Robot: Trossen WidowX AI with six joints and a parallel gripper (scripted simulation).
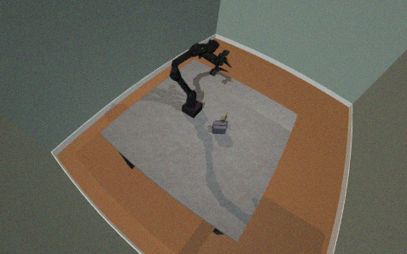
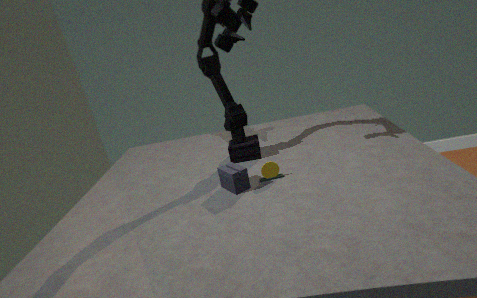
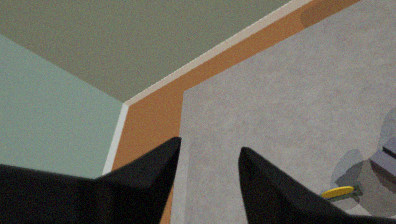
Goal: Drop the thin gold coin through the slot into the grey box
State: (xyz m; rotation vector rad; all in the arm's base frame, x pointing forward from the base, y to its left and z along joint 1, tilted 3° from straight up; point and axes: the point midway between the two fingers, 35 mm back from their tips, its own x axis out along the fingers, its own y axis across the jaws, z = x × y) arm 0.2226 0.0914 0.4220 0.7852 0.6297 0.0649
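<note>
Now: gripper tip 45 cm above the gold coin, 6 cm short of it and 1 cm to the left of it.
</note>
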